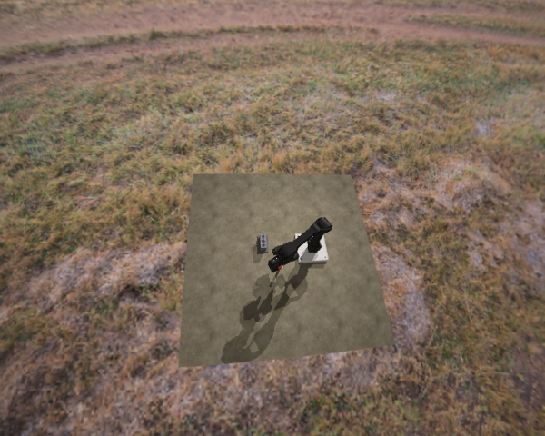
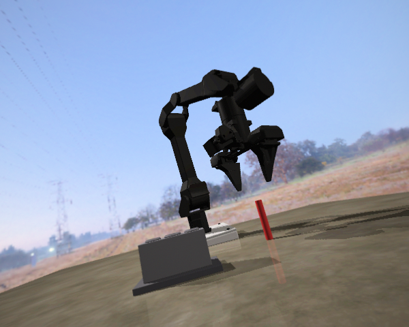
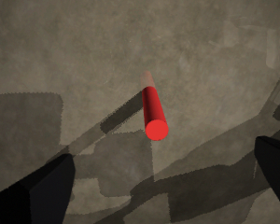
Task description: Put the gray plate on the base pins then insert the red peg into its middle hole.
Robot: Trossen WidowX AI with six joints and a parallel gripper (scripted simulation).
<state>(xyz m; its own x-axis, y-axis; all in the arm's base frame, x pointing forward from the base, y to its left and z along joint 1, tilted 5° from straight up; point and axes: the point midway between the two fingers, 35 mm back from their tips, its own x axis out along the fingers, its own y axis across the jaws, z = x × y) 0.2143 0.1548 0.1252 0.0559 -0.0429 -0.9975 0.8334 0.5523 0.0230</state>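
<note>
Right now the red peg is 7 cm below my gripper tip. The rest, counted from my gripper tip: gray plate 12 cm ahead, 16 cm to the right, 6 cm below; then dark gray base 12 cm ahead, 16 cm to the right, 10 cm below.
</note>
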